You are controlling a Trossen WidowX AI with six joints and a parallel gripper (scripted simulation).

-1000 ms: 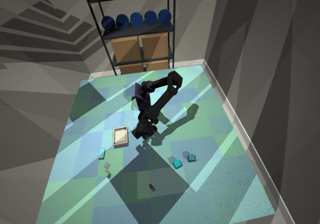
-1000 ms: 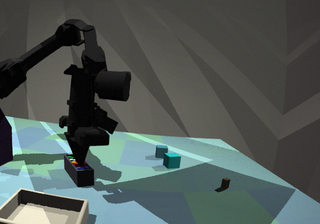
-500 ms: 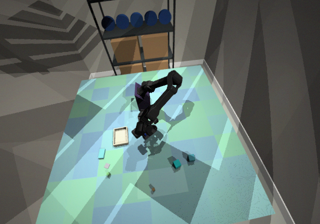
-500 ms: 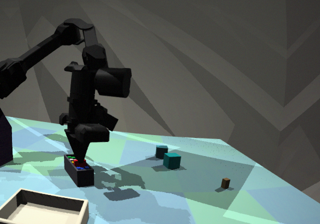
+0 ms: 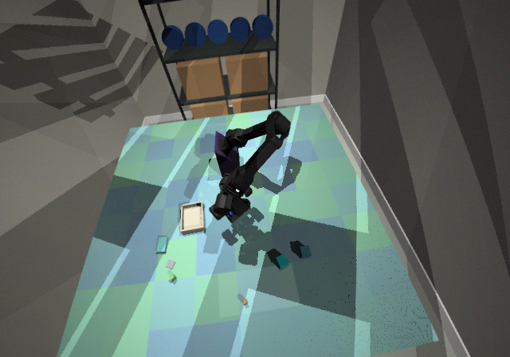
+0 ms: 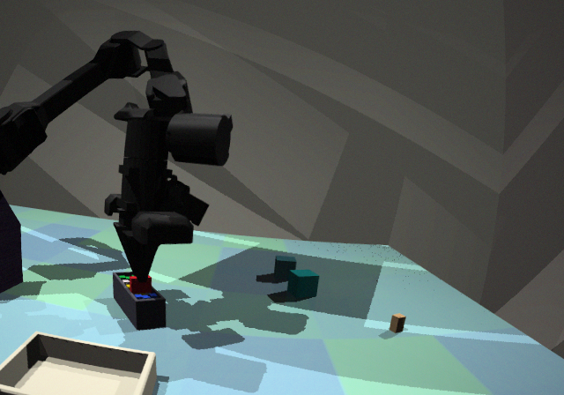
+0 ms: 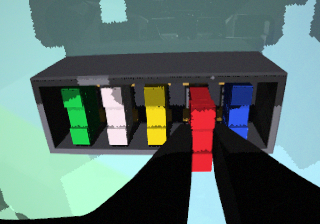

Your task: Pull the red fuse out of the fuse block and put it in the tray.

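Now: gripper tip 190 mm to the left of the beige tray, 50 mm above it and 10 mm past it. The rest, counted from my gripper tip: red fuse 10 mm below; grey piece 280 mm to the right, 190 mm ahead, 50 mm below; green piece 260 mm to the right, 240 mm ahead, 40 mm below.
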